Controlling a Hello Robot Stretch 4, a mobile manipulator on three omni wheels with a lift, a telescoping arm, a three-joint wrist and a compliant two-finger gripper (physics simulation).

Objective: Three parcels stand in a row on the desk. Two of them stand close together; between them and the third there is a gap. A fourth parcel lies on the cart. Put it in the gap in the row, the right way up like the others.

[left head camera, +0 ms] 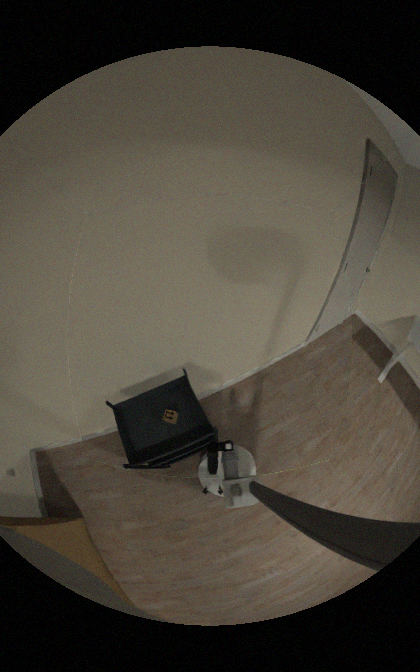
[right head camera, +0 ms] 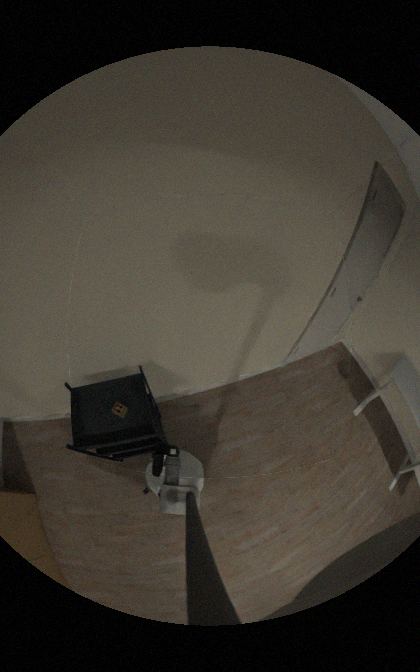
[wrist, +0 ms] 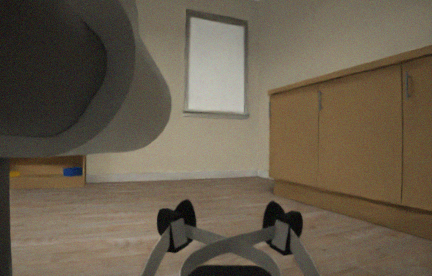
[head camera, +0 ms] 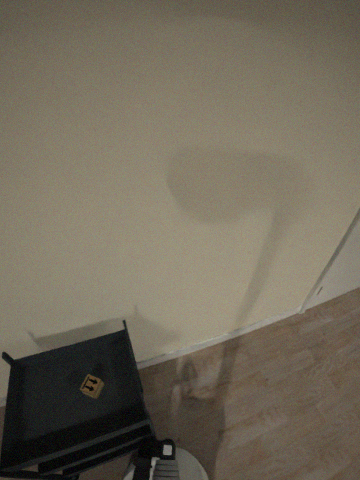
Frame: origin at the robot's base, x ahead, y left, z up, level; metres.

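Seen in the pictures: gripper, fingertip midpoint: (wrist: 229, 217).
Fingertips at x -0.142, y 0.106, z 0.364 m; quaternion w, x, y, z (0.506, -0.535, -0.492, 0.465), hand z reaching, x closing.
Note:
A point is followed by its place in that frame.
The fourth parcel (head camera: 92, 386) @[x 0.300, y 0.257, z 0.687 m] (left head camera: 170, 416) (right head camera: 119, 410) is a small orange-brown box with two black arrows on the face turned up. It lies on the top tray of the dark cart (head camera: 45, 395) @[x 0.268, y 0.436, z 0.633 m] (left head camera: 137, 425) (right head camera: 90, 425). My gripper (wrist: 229, 217) @[x -0.142, y 0.106, z 0.364 m] (left head camera: 212, 491) is open and empty, with its two black fingertips wide apart. It is over my base, apart from the cart and the parcel. Part of the white desk (left head camera: 416, 332) (right head camera: 407, 382) shows at the right edge of both side head views. The three parcels of the row do not show.
The cart stands against the wall, close to my base (left head camera: 245, 462) (right head camera: 192, 465). A grey door (left head camera: 367, 235) (right head camera: 360, 260) is to the right. A wooden cabinet (wrist: 357, 135) @[x -1.419, y 0.970, z 0.475 m] (left head camera: 75, 540) (right head camera: 17, 520) and a low shelf unit (wrist: 50, 181) @[x -2.468, y -1.386, z 0.032 m] show elsewhere in the room.

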